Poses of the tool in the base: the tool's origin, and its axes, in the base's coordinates. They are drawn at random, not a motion.
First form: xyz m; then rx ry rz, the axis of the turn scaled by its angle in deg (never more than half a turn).
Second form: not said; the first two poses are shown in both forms.
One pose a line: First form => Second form
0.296 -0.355 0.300 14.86 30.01 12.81 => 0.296 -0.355 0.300 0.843 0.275 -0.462 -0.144 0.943 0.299
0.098 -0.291 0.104 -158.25 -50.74 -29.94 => 0.098 -0.291 0.104 0.759 0.524 0.387 0.592 -0.802 -0.075
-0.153 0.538 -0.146 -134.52 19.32 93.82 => -0.153 0.538 -0.146 0.338 -0.042 -0.940 -0.333 -0.940 -0.078
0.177 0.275 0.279 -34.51 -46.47 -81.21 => 0.177 0.275 0.279 -0.029 -0.614 0.789 0.991 0.085 0.102
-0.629 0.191 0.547 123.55 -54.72 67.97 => -0.629 0.191 0.547 0.375 -0.338 0.863 -0.771 -0.631 0.088
